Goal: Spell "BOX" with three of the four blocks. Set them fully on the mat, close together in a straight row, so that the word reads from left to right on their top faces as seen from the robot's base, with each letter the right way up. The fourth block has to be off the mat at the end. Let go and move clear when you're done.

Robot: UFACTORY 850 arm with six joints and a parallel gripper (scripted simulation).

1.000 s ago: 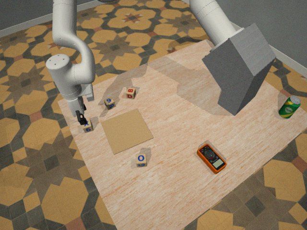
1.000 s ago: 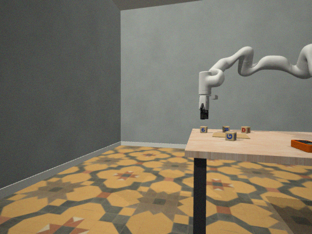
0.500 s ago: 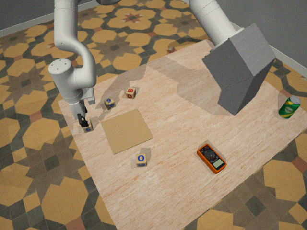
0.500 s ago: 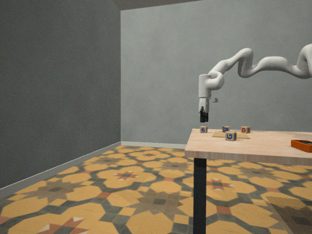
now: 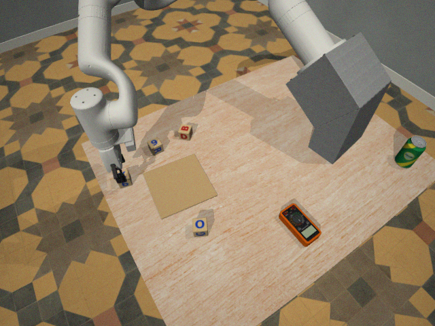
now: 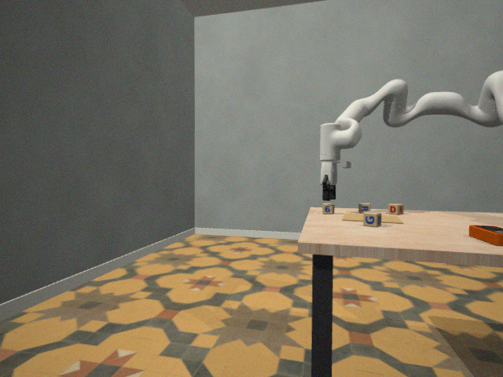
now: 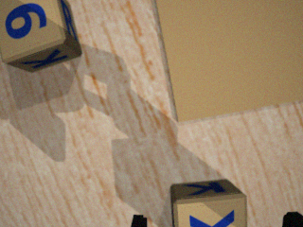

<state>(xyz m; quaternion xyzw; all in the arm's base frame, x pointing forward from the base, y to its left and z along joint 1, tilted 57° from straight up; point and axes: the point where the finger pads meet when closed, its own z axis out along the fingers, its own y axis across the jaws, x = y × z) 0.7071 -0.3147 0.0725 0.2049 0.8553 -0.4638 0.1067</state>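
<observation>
Now: hand 5 cm above the X block. From my hand the other things lie so: B block (29 cm behind, 5 cm below, 3 cm to the right); O block (32 cm to the left, 8 cm behind, 5 cm below); tan mat (14 cm to the left, 13 cm behind, 7 cm below).
</observation>
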